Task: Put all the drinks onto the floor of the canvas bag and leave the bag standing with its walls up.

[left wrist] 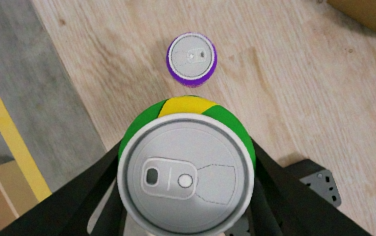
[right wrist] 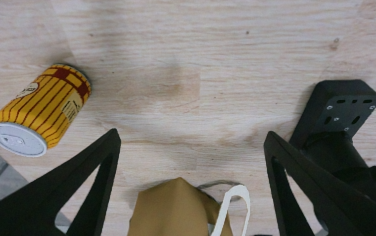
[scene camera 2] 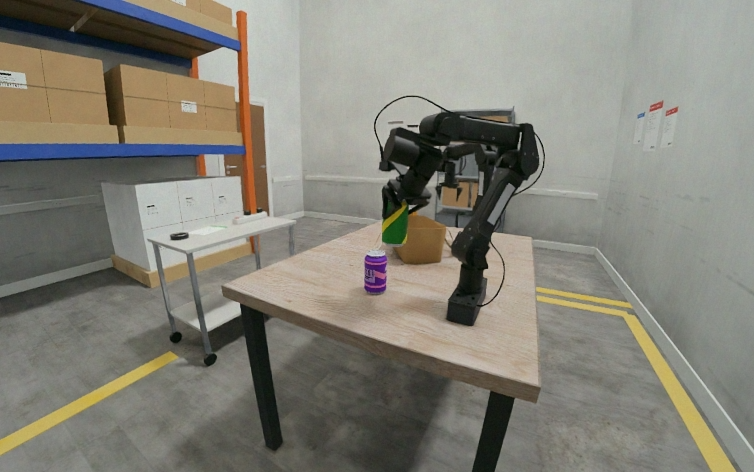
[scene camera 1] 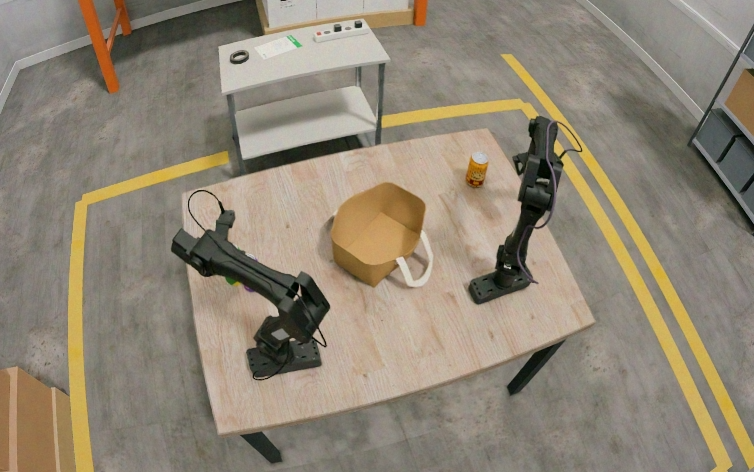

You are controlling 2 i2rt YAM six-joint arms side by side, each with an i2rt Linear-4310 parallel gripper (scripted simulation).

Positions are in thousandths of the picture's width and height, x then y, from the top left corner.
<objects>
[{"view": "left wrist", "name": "left gripper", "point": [499, 587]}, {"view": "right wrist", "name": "right gripper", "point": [509, 578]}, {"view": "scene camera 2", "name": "left gripper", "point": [522, 459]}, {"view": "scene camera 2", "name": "tan canvas bag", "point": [564, 505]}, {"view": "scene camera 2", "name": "purple can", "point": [498, 567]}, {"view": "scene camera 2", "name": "green can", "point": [523, 486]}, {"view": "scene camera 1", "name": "tan canvas bag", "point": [473, 452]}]
</objects>
